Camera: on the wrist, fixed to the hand. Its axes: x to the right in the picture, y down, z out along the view.
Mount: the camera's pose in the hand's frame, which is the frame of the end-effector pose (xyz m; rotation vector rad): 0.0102 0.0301 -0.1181 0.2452 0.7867 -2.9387
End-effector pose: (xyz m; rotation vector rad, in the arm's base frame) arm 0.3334 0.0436 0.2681 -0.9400 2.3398 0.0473
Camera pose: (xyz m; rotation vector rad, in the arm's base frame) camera 0.2463 0.0305 0.3530 2.4059 0.6313 1.2934
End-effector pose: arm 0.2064 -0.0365 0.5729 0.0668 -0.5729 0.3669
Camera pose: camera 0.2647 0.0141 0.4780 0.8049 0.7381 -2.3195
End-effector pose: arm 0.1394 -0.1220 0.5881 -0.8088 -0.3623 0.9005
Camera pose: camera 0.1987 -0.1582 0.4874 0.2459 -0.3115 -2.0212
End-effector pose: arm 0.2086 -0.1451 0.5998 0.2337 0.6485 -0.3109
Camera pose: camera 0.1615 -0.0829 0.5056 0.5206 -0.9839 2.5135
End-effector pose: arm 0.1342 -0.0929 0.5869 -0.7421 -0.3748 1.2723
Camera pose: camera 0.1902 -0.1144 0.4803 0.1314 -0.2224 -1.6859
